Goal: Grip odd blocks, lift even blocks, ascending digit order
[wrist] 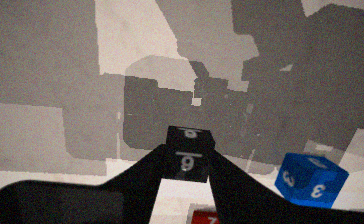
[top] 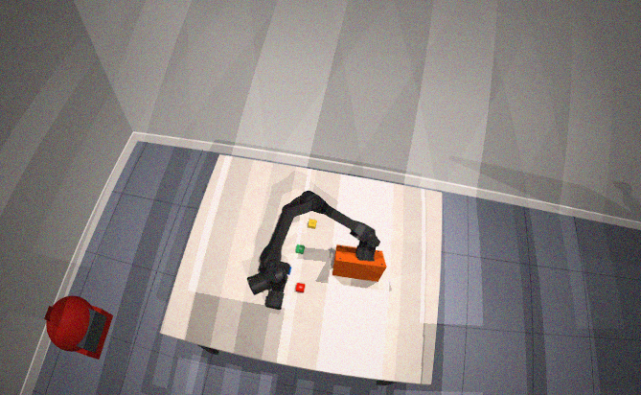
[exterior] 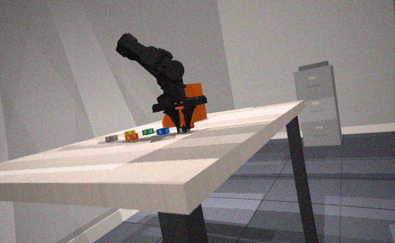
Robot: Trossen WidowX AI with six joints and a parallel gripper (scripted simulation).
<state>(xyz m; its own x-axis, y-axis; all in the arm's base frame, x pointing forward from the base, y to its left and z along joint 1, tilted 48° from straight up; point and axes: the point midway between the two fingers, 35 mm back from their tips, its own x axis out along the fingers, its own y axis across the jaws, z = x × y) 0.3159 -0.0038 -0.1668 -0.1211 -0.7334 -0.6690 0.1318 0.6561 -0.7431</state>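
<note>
My gripper tip is now 10 mm past the grey block and 310 mm to the left of it. From my gripper tip the other things lie so: red block (80 mm behind, 20 mm to the right); blue block (20 mm behind, 90 mm to the right); black block (right at my gripper tip).
</note>
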